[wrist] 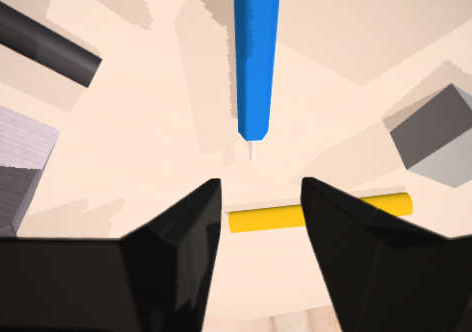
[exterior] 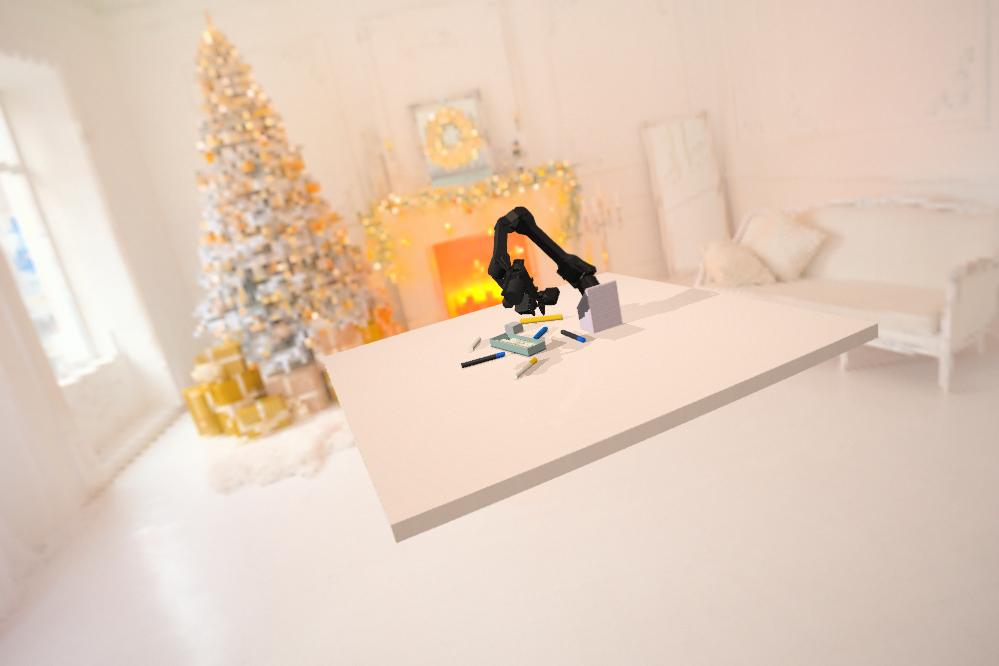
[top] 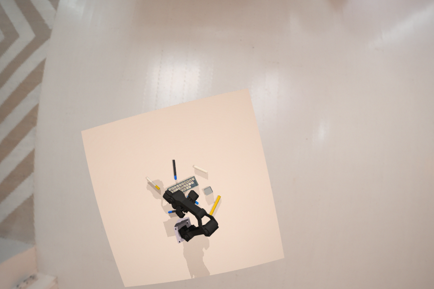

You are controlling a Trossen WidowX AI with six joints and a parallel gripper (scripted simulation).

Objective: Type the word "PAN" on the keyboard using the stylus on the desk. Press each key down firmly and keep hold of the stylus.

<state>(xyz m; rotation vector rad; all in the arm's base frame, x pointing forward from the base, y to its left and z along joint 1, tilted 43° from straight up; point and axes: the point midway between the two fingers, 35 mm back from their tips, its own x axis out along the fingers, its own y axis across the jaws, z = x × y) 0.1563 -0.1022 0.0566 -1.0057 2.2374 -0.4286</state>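
My gripper tip is 6 cm above the blue stylus, 1 cm to the left of it and 1 cm past it. Round my gripper tip: grey cube 12 cm to the right, 5 cm below, 4 cm ahead; yellow pencil 12 cm to the right, 8 cm behind, 6 cm below; grey stylus tip 6 cm below, 4 cm behind, 3 cm to the right.
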